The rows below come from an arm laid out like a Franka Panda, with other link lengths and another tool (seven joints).
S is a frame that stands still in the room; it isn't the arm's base.
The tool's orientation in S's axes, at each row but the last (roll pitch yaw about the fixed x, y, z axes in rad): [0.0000 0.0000 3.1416]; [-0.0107 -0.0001 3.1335]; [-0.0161 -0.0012 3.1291]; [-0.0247 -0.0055 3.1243]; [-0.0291 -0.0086 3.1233]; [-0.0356 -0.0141 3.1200]
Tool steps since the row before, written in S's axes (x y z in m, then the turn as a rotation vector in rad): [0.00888 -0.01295 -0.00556 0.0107 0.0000 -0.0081]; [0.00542 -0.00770 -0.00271 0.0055 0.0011 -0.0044]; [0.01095 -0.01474 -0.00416 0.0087 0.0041 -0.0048]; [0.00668 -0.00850 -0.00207 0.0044 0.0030 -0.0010]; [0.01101 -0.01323 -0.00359 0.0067 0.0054 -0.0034]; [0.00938 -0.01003 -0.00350 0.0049 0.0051 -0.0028]
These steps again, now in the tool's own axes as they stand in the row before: [-0.00888 0.01295 -0.00556 -0.0107 0.0000 -0.0081]; [-0.00548 0.00768 -0.00263 -0.0055 -0.0011 -0.0044]; [-0.01114 0.01467 -0.00391 -0.0087 -0.0041 -0.0049]; [-0.00684 0.00843 -0.00182 -0.0044 -0.0031 -0.0011]; [-0.01128 0.01312 -0.00311 -0.0066 -0.0054 -0.0035]; [-0.00964 0.00994 -0.00301 -0.0048 -0.0051 -0.0029]
